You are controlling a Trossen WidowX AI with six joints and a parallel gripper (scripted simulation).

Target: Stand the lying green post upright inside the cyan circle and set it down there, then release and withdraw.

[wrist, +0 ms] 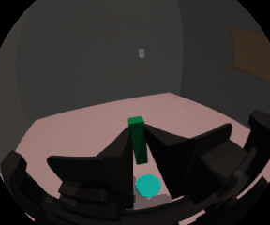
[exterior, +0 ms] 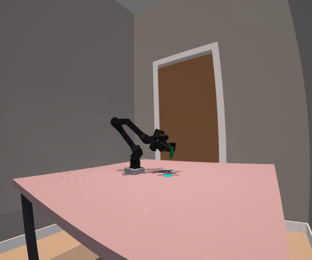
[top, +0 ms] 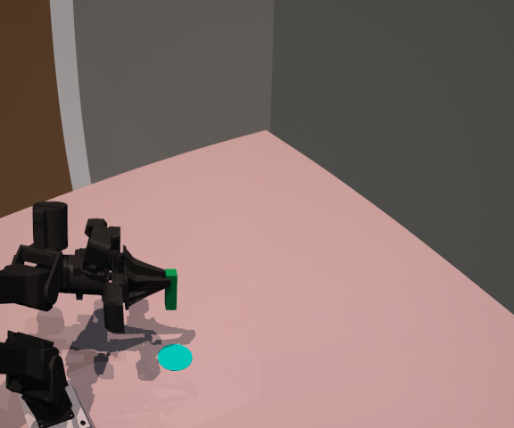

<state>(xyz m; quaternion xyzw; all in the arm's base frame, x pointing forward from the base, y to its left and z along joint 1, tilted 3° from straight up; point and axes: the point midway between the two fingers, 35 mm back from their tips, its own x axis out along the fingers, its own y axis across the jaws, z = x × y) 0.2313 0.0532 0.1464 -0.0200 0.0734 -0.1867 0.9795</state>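
Right now my gripper tip is 20 mm past the cyan circle, 10 mm to the left of it and 160 mm above it. From my gripper tip the other things lie so: green post (20 mm below).
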